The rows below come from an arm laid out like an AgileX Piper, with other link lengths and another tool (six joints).
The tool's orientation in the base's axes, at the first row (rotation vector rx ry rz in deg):
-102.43 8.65 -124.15
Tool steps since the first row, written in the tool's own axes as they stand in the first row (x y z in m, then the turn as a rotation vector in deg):
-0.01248 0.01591 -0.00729 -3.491 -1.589 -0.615
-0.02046 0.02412 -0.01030 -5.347 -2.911 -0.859
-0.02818 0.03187 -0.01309 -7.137 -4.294 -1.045
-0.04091 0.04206 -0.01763 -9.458 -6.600 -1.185
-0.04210 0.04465 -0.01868 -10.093 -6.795 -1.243
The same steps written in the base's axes. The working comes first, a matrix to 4 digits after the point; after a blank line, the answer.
The tool's axes in the first row as the columns of a matrix, in the base's axes (used below as rounded here):
-0.1604 0.1821 0.9701
-0.3148 -0.9409 0.1245
0.9355 -0.2854 0.2083

-0.00217 -0.01195 -0.01773 -0.326 2.517 -2.940
-0.00232 -0.01754 -0.02817 -0.506 4.315 -4.350
-0.00238 -0.02275 -0.03818 -0.651 6.157 -5.669
-0.00288 -0.02889 -0.05395 -0.834 9.040 -7.211
-0.00324 -0.03108 -0.05602 -0.824 9.416 -7.762

